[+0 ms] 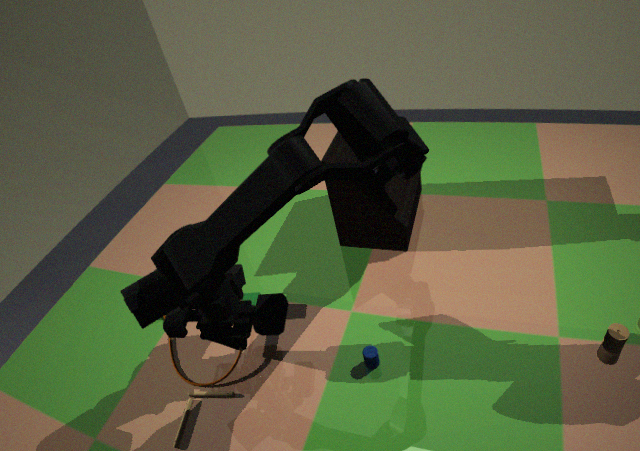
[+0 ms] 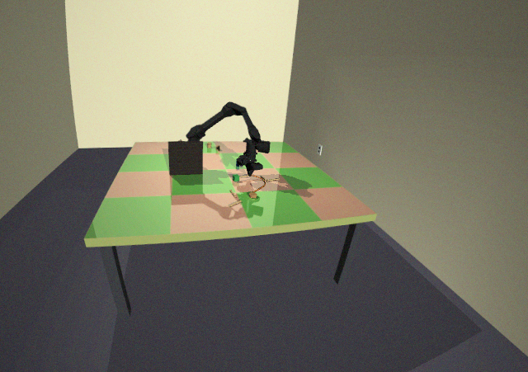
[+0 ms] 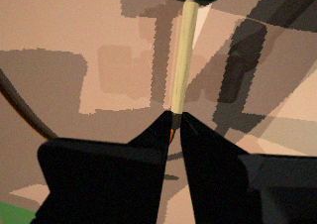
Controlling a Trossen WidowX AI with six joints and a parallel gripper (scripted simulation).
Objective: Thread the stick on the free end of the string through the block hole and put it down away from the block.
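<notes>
Right now my gripper tip is 90 mm past the green block and 10 mm to the left of it. Round my gripper tip: thin stick (20 mm behind); then round wooden button (220 mm to the right, 60 mm behind, 10 mm below); then blue cylinder (210 mm to the left, 10 mm behind).
</notes>
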